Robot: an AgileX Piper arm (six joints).
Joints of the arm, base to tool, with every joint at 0 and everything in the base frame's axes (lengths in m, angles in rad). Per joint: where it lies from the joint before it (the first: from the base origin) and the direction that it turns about. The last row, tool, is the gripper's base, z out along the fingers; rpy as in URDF.
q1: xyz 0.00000 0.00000 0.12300 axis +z
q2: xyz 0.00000 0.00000 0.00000 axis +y
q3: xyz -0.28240 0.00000 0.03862 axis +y
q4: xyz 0.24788 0.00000 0.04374 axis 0.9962 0 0.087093
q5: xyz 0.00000 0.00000 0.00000 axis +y
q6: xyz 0.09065 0.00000 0.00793 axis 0.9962 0 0.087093
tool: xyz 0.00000 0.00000 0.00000 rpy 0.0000 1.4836 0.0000
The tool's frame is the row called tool.
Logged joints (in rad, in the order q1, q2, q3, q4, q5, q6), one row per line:
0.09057, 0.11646, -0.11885, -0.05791, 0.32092, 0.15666
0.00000, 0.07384, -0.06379, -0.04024, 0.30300, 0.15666
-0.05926, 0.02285, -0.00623, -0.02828, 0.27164, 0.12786
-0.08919, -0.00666, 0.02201, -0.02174, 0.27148, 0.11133
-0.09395, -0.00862, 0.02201, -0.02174, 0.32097, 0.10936
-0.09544, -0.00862, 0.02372, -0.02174, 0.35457, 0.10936
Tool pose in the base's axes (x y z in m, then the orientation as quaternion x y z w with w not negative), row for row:
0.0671, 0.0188, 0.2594, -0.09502, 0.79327, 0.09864, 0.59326
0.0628, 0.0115, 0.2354, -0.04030, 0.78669, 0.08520, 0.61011
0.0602, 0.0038, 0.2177, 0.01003, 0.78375, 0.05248, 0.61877
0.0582, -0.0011, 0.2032, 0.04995, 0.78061, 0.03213, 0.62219
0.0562, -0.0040, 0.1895, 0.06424, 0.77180, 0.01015, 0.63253
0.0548, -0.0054, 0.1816, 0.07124, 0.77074, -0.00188, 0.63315
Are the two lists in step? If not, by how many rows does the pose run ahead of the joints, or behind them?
The pose runs 2 rows behind the joints: the pose in row i belongs to the joints in row i - 2.
